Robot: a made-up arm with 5 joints.
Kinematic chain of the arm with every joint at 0, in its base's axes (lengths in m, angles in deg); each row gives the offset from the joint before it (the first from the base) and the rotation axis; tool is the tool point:
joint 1: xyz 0 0 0.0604 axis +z
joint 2: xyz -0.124 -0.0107 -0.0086 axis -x
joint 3: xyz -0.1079 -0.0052 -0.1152 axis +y
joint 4: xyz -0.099 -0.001 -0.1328 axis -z
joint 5: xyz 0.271 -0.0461 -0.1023 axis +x
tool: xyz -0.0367 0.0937 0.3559
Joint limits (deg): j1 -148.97..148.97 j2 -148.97..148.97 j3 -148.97..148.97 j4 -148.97..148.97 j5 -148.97..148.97
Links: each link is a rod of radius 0.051 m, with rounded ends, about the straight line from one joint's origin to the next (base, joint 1, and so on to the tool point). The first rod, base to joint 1, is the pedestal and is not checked.
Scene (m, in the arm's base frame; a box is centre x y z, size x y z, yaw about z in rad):
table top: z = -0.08
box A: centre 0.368 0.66 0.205 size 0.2 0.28 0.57 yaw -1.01
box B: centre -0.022 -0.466 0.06 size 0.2 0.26 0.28 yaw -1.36
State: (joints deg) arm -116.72 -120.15 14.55 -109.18 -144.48
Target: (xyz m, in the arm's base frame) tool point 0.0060 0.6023 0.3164
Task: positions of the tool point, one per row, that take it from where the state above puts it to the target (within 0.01 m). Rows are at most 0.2 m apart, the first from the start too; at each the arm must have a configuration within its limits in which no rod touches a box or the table.
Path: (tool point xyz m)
1: 0.6105 0.3093 0.5838
2: 0.5326 0.2588 0.6427
3: 0.4273 0.2158 0.6875
4: 0.3004 0.1804 0.7066
5: 0.1625 0.1532 0.6893
6: 0.0298 0.1336 0.6299
7: 0.1348 0.2412 0.6339
8: 0.1931 0.3659 0.5888
9: 0.1883 0.4845 0.5085
10: 0.1203 0.5707 0.4115
11: 0.0059 0.6023 0.3164

